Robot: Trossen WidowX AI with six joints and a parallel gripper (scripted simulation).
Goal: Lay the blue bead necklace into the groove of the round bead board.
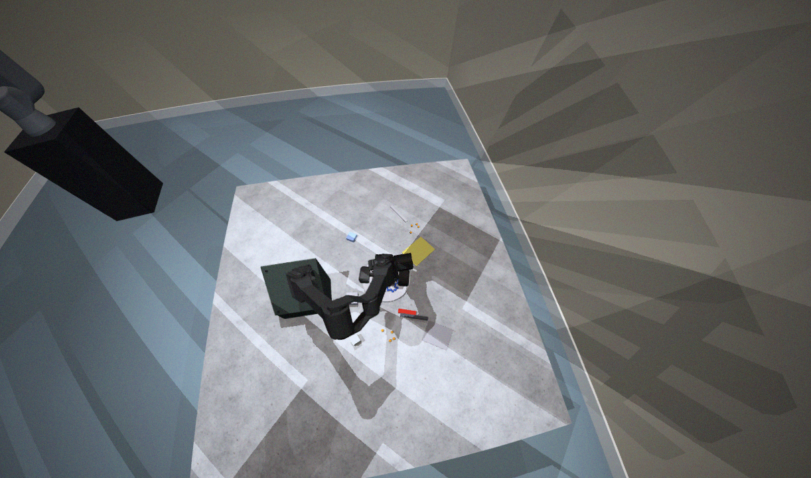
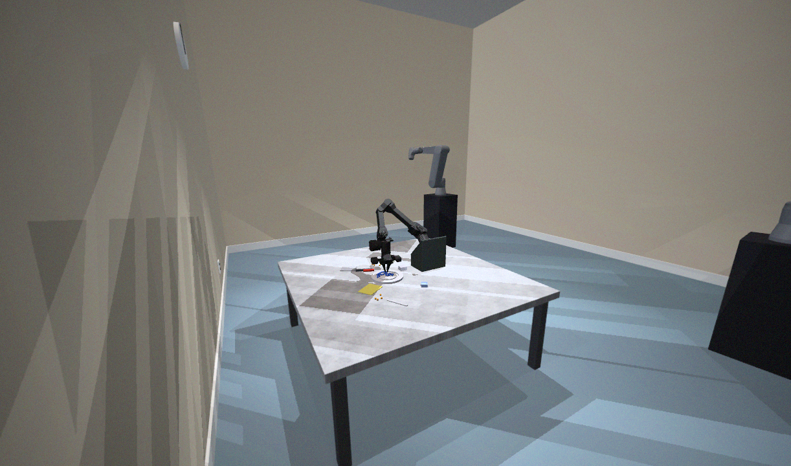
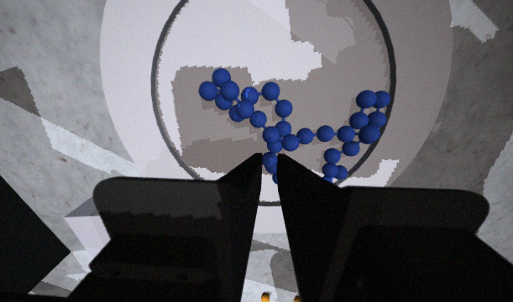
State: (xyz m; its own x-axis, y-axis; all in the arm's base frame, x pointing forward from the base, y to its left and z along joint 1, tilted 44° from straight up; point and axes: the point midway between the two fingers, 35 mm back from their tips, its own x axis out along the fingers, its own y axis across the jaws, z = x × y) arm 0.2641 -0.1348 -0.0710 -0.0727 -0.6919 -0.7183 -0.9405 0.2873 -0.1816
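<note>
Right now the round white bead board is 1 cm ahead of my gripper tip, 3 cm to the left of it and 1 cm below it. Round my gripper tip: cream cube: 16 cm behind, 18 cm to the right; yellow sheet: 18 cm ahead, 12 cm to the left, 2 cm below; grey tool: 7 cm ahead, 14 cm to the right, 2 cm below.
</note>
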